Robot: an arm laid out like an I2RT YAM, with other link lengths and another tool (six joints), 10 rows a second.
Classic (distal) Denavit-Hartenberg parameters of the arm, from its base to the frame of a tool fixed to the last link. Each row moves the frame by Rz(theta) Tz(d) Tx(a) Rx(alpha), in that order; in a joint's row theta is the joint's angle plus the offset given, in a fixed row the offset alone. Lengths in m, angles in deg.
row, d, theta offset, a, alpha
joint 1, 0.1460, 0.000, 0.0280, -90.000
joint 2, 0.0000, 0.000, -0.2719, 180.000
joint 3, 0.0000, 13.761, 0.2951, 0.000
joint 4, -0.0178, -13.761, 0.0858, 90.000
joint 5, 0.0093, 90.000, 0.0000, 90.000
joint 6, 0.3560, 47.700, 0.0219, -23.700
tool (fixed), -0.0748, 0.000, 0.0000, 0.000
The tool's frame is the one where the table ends.
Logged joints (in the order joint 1, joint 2, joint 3, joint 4, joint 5, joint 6), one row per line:
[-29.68 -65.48 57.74 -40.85 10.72 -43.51]
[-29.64 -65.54 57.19 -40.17 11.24 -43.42]
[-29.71 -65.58 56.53 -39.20 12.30 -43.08]
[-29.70 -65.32 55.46 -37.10 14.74 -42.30]
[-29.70 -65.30 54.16 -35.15 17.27 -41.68]
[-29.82 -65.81 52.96 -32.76 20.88 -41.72]
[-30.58 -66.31 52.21 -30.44 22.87 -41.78]
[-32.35 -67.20 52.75 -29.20 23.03 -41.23]
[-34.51 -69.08 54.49 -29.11 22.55 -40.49]
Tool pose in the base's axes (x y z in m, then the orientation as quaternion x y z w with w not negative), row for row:
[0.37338 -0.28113 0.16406 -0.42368 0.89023 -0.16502 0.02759]
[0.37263 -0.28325 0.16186 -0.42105 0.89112 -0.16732 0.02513]
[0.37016 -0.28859 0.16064 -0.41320 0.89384 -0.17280 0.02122]
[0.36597 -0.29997 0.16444 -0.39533 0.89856 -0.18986 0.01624]
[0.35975 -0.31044 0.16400 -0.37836 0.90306 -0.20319 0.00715]
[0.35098 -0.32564 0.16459 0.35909 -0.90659 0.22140 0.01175]
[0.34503 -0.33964 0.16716 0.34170 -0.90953 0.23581 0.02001]
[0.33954 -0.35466 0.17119 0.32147 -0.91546 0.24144 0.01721]
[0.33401 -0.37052 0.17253 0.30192 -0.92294 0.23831 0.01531]
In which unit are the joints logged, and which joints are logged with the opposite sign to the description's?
The joints are logged in degrees. Opposite sign: joint 2.
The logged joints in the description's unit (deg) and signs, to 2 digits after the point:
[-29.68 65.48 57.74 -40.85 10.72 -43.51]
[-29.64 65.54 57.19 -40.17 11.24 -43.42]
[-29.71 65.58 56.53 -39.20 12.30 -43.08]
[-29.70 65.32 55.46 -37.10 14.74 -42.30]
[-29.70 65.30 54.16 -35.15 17.27 -41.68]
[-29.82 65.81 52.96 -32.76 20.88 -41.72]
[-30.58 66.31 52.21 -30.44 22.87 -41.78]
[-32.35 67.20 52.75 -29.20 23.03 -41.23]
[-34.51 69.08 54.49 -29.11 22.55 -40.49]

